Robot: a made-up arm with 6 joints.
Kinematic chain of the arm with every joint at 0, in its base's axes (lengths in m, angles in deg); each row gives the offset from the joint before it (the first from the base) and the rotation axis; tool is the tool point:
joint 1: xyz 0 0 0.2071 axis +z
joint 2: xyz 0 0 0 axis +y
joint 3: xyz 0 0 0.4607 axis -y
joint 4: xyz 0 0 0 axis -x
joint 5: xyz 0.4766 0 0 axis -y
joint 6: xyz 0 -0.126 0 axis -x
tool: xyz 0 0 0
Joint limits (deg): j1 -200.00..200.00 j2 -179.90..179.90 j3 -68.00..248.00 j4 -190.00..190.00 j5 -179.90..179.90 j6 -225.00..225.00
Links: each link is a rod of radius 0.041 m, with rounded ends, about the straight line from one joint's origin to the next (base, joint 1, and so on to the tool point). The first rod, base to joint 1, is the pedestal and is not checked.
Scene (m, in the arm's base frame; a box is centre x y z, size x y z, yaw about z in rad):
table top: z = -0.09
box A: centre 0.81 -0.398 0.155 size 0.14 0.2 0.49 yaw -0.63
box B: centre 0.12 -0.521 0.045 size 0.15 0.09 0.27 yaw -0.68
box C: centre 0.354 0.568 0 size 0.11 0.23 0.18 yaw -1.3
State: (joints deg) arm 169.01 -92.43 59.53 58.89 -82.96 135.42
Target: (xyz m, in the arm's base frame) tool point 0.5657 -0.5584 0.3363
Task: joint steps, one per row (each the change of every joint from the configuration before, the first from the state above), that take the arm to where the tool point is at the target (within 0.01 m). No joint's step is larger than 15 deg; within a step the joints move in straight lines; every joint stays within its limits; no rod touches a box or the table.
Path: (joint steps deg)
1: -3.13 0.77 -10.48 -12.96 0.74 10.45
2: -3.14 0.77 -10.47 -12.95 0.75 10.46
3: -3.13 0.77 -10.48 -12.96 0.74 10.45
4: -3.14 0.76 -10.48 -12.96 0.74 10.45
5: -6.53 -6.17 -1.15 12.35 -0.74 -10.45
6: -6.53 -6.17 -1.14 12.34 -0.74 -10.45
7: -6.53 -6.18 -1.15 12.35 -0.75 -10.46
8: -6.53 -6.17 -1.15 12.34 -0.74 -10.45

